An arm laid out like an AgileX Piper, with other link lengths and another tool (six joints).
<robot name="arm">
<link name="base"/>
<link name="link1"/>
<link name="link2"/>
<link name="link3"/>
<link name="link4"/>
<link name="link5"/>
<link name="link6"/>
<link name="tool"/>
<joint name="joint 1" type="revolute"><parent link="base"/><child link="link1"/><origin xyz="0 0 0.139" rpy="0 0 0"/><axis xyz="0 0 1"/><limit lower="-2.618" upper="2.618"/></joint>
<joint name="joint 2" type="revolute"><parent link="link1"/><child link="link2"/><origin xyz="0 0 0" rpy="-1.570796 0 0"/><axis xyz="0 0 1"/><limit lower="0" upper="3.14"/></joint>
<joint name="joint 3" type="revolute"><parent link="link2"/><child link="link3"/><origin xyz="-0.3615 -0.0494 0" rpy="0 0 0"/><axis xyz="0 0 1"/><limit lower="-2.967" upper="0"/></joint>
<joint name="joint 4" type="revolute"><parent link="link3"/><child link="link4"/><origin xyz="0.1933 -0.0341 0" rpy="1.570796 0 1.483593"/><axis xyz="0 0 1"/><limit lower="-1.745" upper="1.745"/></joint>
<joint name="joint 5" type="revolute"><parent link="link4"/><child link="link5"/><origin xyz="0 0 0" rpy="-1.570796 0 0"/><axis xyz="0 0 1"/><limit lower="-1.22" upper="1.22"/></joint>
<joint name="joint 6" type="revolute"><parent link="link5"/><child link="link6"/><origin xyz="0 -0.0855 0" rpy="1.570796 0 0"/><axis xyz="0 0 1"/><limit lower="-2.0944" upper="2.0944"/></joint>
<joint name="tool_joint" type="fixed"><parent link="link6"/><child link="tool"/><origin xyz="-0.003 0.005 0.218" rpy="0 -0.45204 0.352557"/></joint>
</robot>
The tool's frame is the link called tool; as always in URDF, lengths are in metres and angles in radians.
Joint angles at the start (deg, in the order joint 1, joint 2, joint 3, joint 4, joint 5, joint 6):
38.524, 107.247, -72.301, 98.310, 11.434, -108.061
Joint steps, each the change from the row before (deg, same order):
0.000, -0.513, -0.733, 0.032, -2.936, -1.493
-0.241, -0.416, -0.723, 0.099, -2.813, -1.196
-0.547, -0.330, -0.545, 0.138, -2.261, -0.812
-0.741, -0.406, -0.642, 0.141, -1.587, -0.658
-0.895, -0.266, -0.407, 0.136, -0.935, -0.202
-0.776, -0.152, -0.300, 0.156, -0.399, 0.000
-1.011, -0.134, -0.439, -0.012, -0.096, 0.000
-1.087, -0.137, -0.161, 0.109, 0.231, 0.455
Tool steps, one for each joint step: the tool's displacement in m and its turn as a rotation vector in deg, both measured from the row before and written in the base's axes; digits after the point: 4 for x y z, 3 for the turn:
0.0119, -0.0098, 0.0075, -1.438, -2.521, -1.861
0.0128, -0.0116, 0.0071, -1.245, -2.103, -2.201
0.0122, -0.0127, 0.0057, -0.906, -1.475, -2.239
0.0109, -0.0119, 0.0080, -0.411, -1.369, -1.926
0.0092, -0.0110, 0.0053, -0.047, -0.701, -1.703
0.0065, -0.0079, 0.0037, 0.209, -0.330, -1.199
0.0074, -0.0085, 0.0049, 0.278, -0.487, -1.093
0.0060, -0.0083, 0.0030, 0.689, 0.064, -1.105

